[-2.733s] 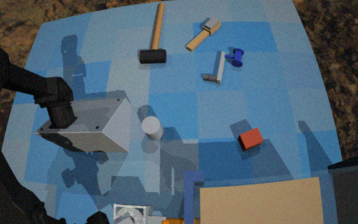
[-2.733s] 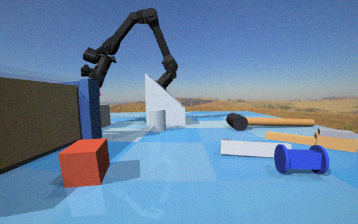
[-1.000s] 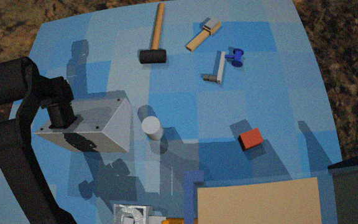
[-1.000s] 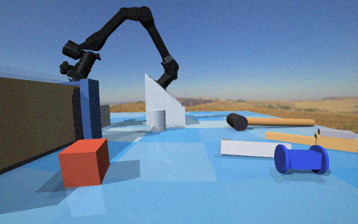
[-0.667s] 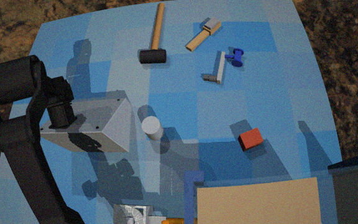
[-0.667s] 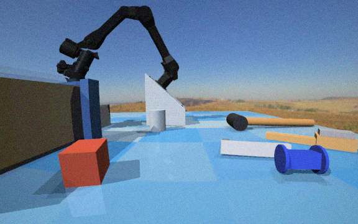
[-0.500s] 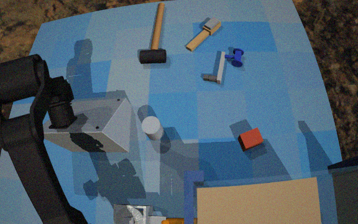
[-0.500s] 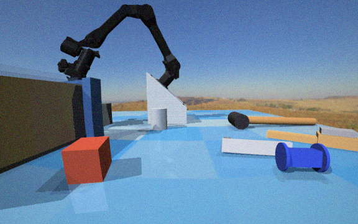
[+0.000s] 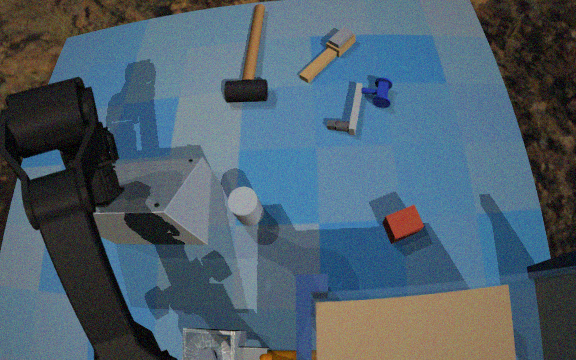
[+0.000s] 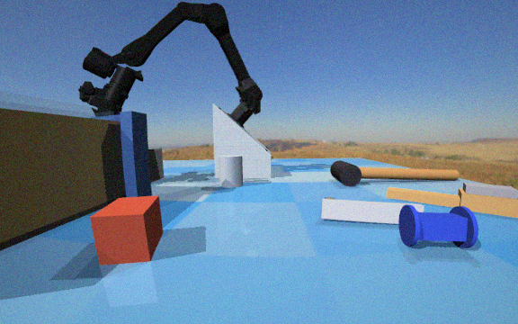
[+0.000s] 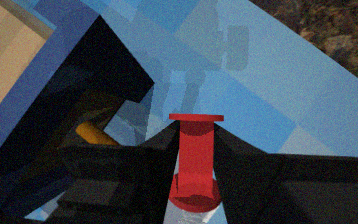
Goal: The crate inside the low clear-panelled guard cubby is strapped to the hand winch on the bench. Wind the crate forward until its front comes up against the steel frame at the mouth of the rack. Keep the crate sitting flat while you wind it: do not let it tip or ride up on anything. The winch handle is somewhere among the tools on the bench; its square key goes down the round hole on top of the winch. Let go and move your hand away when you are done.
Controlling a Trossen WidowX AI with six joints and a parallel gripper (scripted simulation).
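Right now the frame is 11 cm ahead of my gripper tip, 11 cm to the left of it and 2 cm below it. The rest, counted from my gripper tip: crank with blue grip (21 cm ahead, 62 cm to the left, 11 cm below); red grip (1 cm behind, 2 cm to the left, 1 cm above); winch (7 cm behind, 10 cm to the left, 10 cm below).
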